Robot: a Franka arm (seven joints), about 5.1 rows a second.
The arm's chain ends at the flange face. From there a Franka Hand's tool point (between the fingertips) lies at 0.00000 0.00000 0.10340 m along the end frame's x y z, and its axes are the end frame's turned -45 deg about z.
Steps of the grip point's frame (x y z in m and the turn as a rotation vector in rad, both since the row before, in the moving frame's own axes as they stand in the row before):
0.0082, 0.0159, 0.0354, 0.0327, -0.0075, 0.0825
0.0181, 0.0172, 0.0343, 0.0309, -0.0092, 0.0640
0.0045, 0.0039, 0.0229, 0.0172, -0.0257, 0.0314
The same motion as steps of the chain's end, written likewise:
0.0199, 0.0074, 0.0355, 0.0178, -0.0284, 0.0825
0.0278, 0.0010, 0.0344, 0.0153, -0.0284, 0.0640
0.0091, -0.0010, 0.0229, -0.0060, -0.0303, 0.0314

